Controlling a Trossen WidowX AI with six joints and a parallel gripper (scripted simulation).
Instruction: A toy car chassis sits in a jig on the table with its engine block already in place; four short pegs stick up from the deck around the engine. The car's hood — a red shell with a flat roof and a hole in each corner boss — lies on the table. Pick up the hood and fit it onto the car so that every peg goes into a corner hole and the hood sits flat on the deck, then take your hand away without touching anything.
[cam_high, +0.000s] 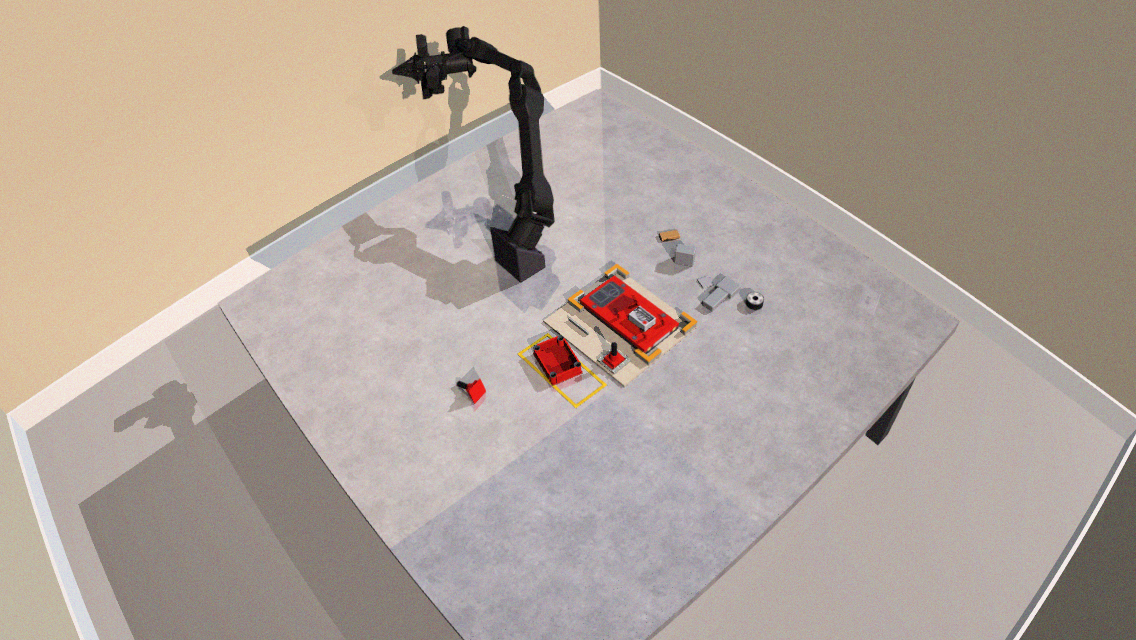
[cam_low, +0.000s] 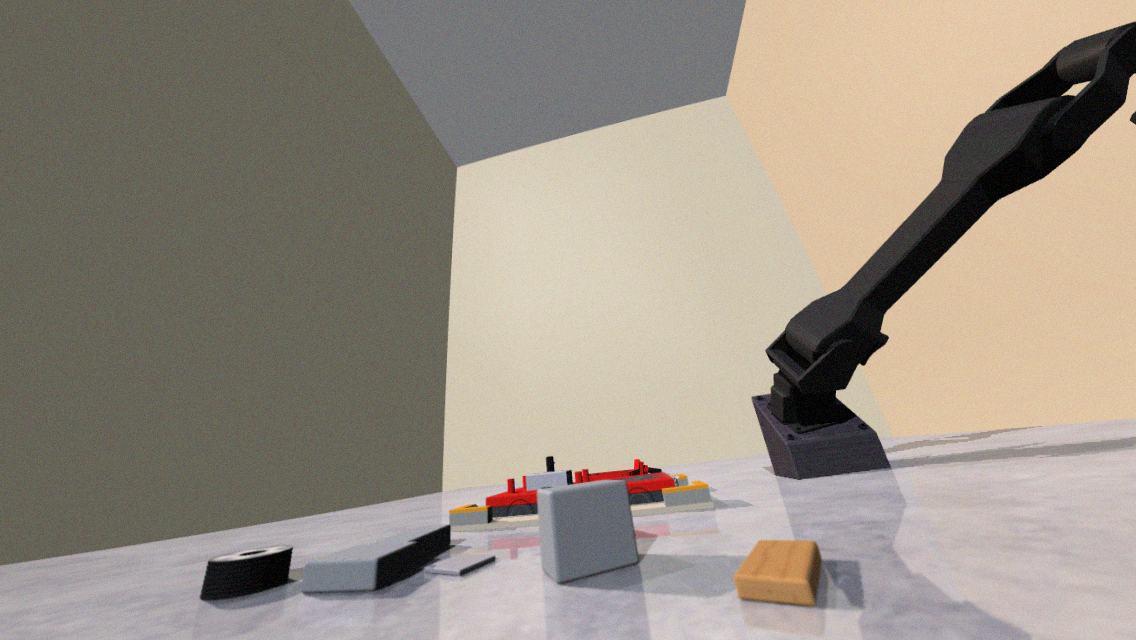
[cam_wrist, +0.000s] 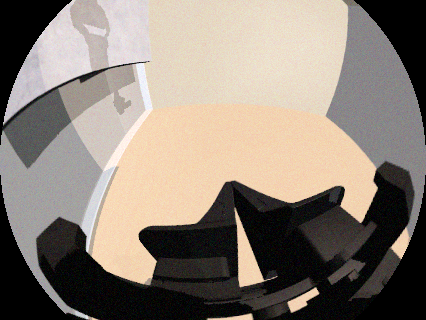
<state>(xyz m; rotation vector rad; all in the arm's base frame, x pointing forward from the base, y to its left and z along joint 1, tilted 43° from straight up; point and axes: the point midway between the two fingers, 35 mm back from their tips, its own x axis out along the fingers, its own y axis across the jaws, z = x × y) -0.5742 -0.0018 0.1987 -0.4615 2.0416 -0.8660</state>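
Right now the red hood is 840 mm ahead of my gripper tip, 280 mm below it and 260 mm to the right of it. Round my gripper tip: grey engine block 910 mm ahead, 260 mm below, 70 mm to the right; then wooden block 780 mm ahead, 280 mm below, 200 mm to the left.
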